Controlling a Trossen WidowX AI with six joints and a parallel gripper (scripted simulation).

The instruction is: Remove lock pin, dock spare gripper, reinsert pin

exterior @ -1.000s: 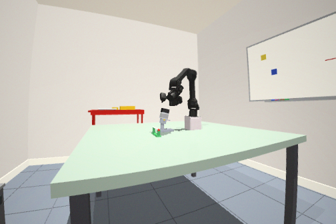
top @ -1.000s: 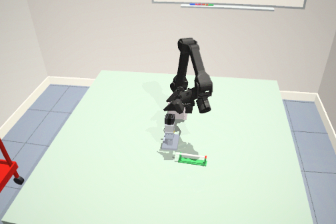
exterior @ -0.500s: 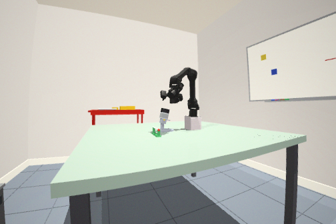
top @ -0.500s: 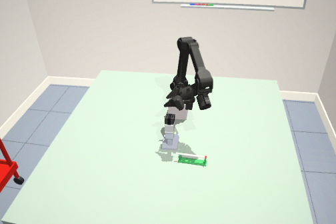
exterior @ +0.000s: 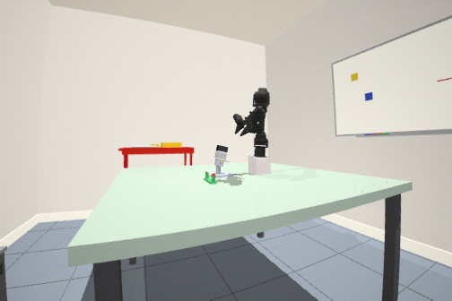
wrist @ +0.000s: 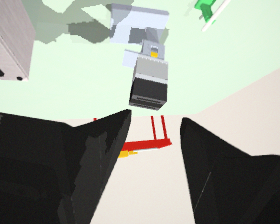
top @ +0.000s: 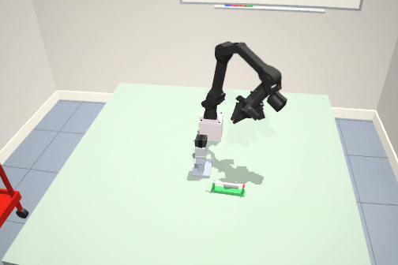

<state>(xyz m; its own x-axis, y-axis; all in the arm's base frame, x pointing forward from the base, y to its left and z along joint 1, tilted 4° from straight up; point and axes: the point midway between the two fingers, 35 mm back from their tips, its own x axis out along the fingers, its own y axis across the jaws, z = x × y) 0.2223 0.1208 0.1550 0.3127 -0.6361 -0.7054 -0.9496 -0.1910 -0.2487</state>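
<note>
My gripper tip is 220 mm above the green rack, 160 mm short of it and 10 mm to the left of it. Round my gripper tip: spare gripper: 130 mm to the right, 120 mm below, 40 mm ahead; grey-blue mount: 190 mm below, 120 mm to the right, 40 mm ahead.
</note>
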